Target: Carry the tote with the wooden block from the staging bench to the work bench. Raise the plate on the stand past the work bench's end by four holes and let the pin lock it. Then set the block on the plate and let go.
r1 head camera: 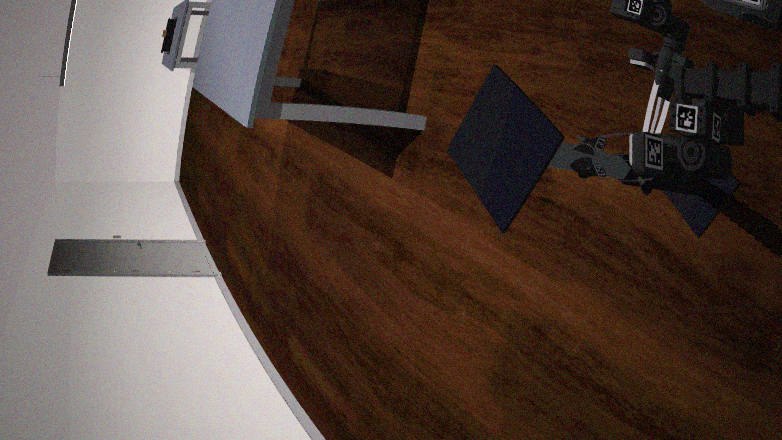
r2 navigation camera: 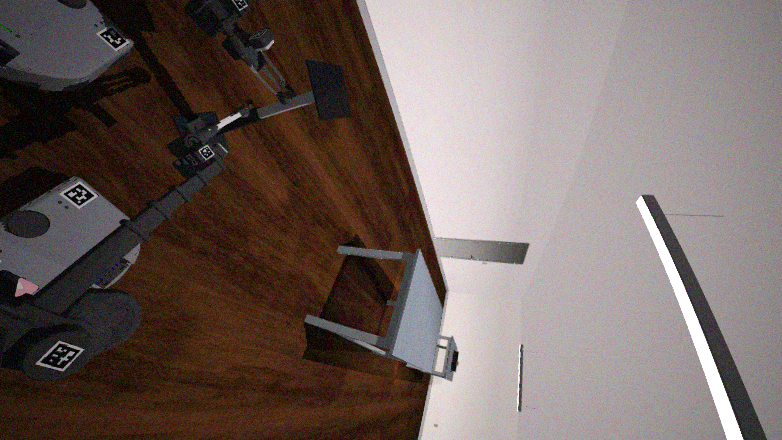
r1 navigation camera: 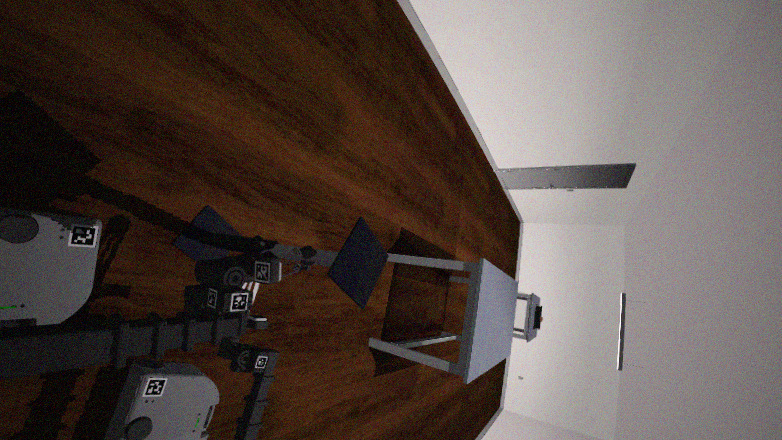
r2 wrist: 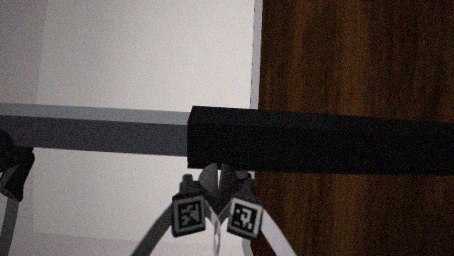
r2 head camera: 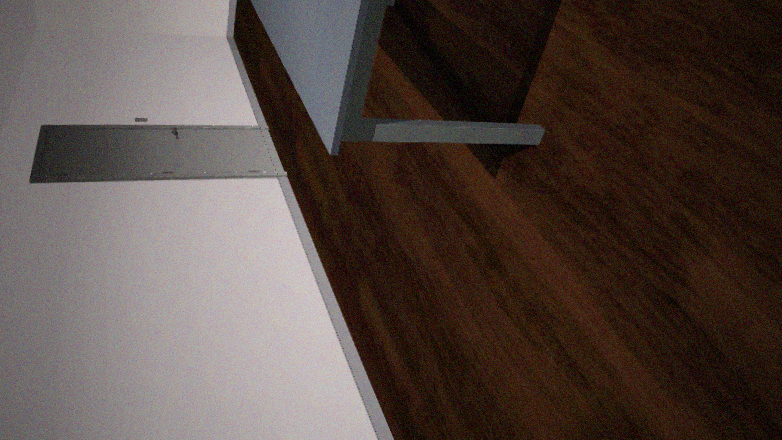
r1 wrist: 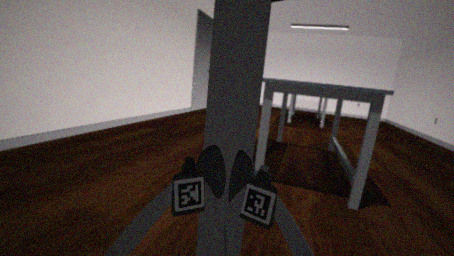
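The stand's dark plate (r1 head camera: 503, 147) (r1 navigation camera: 358, 262) (r2 navigation camera: 330, 90) tops a grey post (r1 head camera: 562, 154) (r1 wrist: 235, 60) (r2 wrist: 100, 132) that comes out of a black sleeve (r2 wrist: 325, 145). My r1 gripper (r1 head camera: 584, 155) (r1 wrist: 226, 172) (r2 navigation camera: 284, 98) is shut on the post below the plate. My r2 gripper (r2 wrist: 218, 181) is shut at the sleeve's top end, on what looks like the small pin, mostly hidden between its fingertips. The dark tote (r1 head camera: 168, 37) (r1 navigation camera: 538, 317) (r2 navigation camera: 454, 361) stands on the far staging bench (r1 head camera: 177, 51), with a bit of the orange block (r1 head camera: 164, 33) (r1 navigation camera: 541, 317) showing.
The work bench (r1 head camera: 235, 54) (r1 navigation camera: 494, 322) (r1 wrist: 325, 89) (r2 head camera: 306, 49) (r2 navigation camera: 418, 317) stands between the stand and the staging bench. The stand's dark foot (r1 head camera: 698, 216) (r1 navigation camera: 205, 227) lies under the wrists. Both arms run close together. A wall with a grey door (r1 head camera: 131, 257) (r2 head camera: 147, 153) is beyond.
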